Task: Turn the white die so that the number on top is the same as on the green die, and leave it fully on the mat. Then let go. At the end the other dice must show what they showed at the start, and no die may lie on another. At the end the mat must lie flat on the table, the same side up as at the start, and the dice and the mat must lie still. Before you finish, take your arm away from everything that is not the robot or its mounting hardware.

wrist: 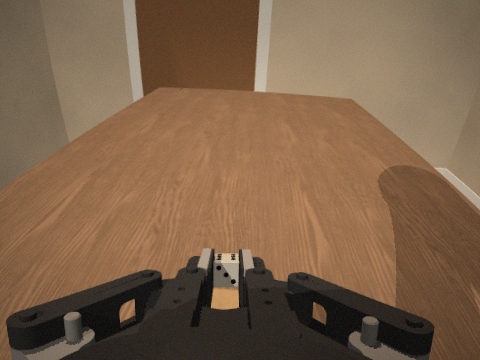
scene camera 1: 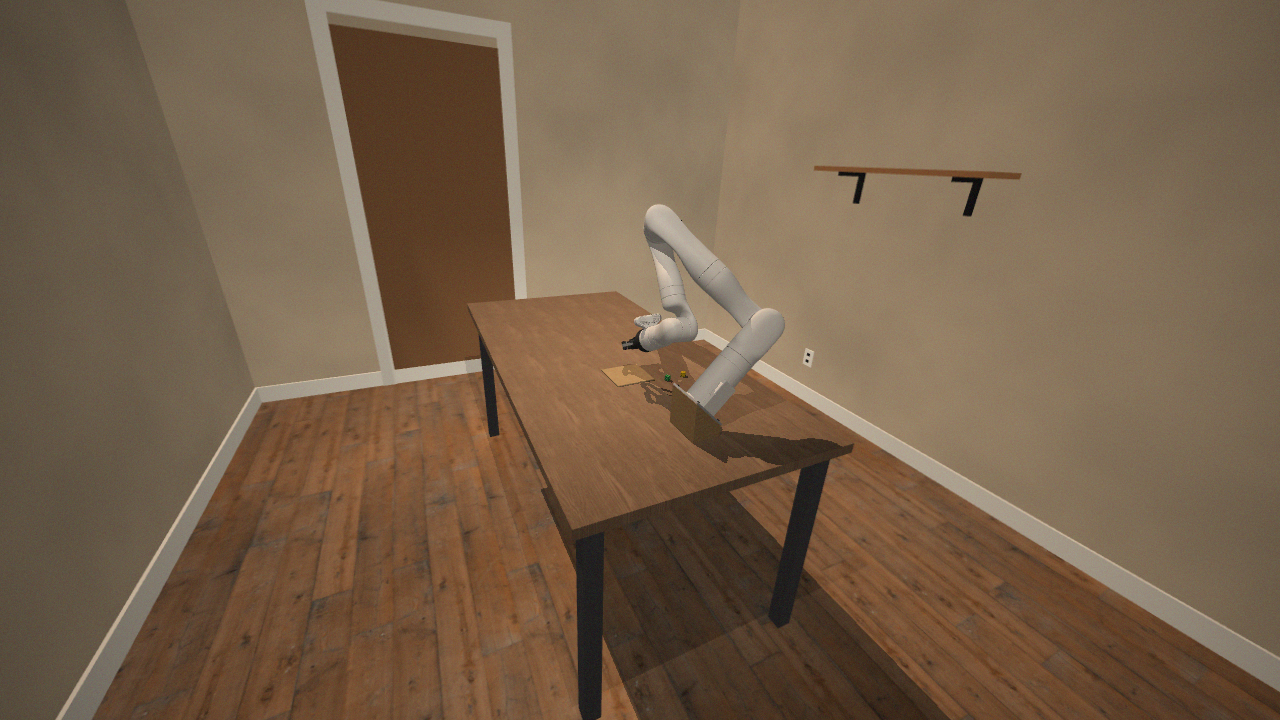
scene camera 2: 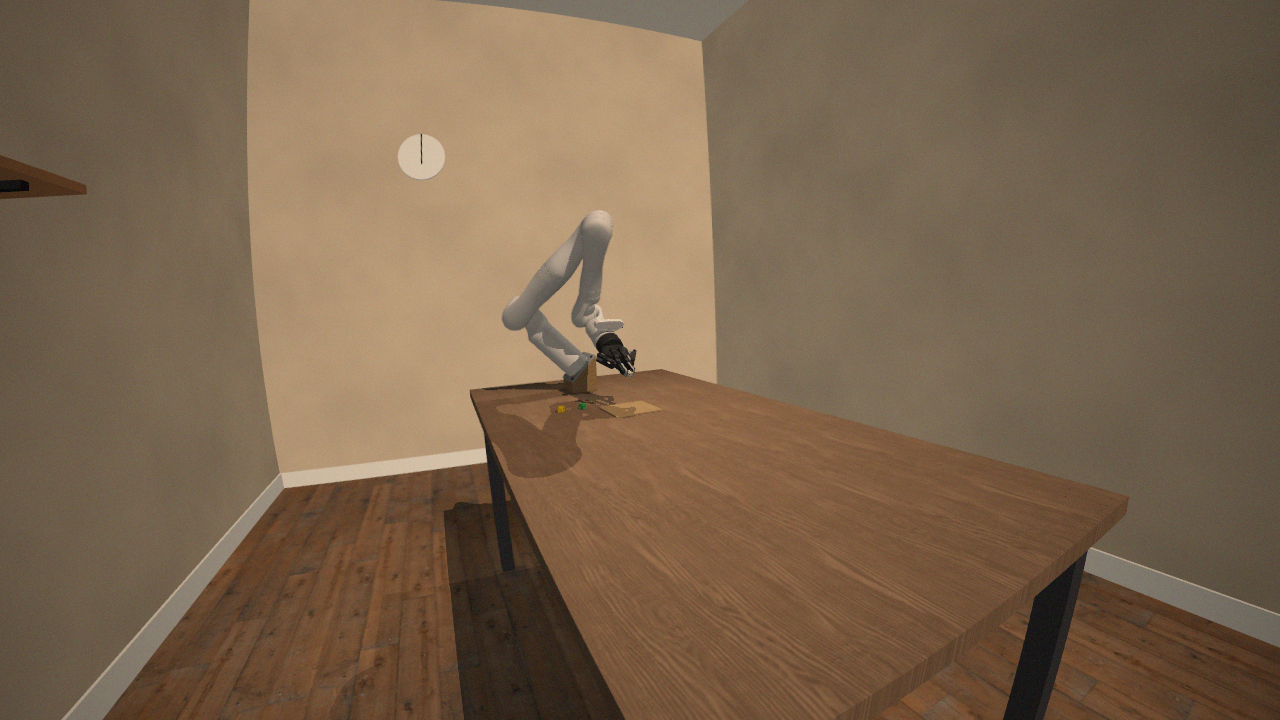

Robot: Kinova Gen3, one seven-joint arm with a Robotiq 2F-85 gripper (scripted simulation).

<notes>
The pictures show: my gripper and a tan mat.
My gripper shows as well in the wrist view.
</notes>
